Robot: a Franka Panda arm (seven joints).
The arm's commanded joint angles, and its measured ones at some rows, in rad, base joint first. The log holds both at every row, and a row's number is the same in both.
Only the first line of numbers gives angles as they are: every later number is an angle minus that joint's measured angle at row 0.
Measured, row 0: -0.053, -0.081, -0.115, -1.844, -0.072, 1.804, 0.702
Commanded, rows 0 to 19: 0.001, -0.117, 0.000, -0.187, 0.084, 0.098, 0.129; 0.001, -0.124, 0.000, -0.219, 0.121, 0.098, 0.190; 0.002, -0.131, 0.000, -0.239, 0.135, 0.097, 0.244; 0.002, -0.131, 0.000, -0.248, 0.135, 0.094, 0.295; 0.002, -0.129, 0.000, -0.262, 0.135, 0.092, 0.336; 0.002, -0.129, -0.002, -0.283, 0.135, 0.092, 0.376; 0.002, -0.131, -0.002, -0.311, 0.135, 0.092, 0.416; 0.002, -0.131, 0.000, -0.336, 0.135, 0.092, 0.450; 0.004, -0.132, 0.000, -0.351, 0.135, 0.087, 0.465; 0.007, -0.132, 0.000, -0.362, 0.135, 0.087, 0.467; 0.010, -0.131, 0.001, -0.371, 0.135, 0.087, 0.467; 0.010, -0.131, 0.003, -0.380, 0.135, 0.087, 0.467; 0.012, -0.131, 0.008, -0.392, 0.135, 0.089, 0.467; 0.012, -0.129, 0.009, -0.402, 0.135, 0.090, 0.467; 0.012, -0.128, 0.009, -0.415, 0.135, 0.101, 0.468; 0.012, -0.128, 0.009, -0.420, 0.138, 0.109, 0.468; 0.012, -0.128, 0.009, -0.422, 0.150, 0.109, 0.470; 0.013, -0.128, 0.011, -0.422, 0.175, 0.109, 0.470; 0.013, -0.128, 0.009, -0.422, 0.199, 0.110, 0.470; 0.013, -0.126, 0.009, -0.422, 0.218, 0.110, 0.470
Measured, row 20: 0.012, -0.106, 0.004, -0.404, 0.162, 0.094, 0.450
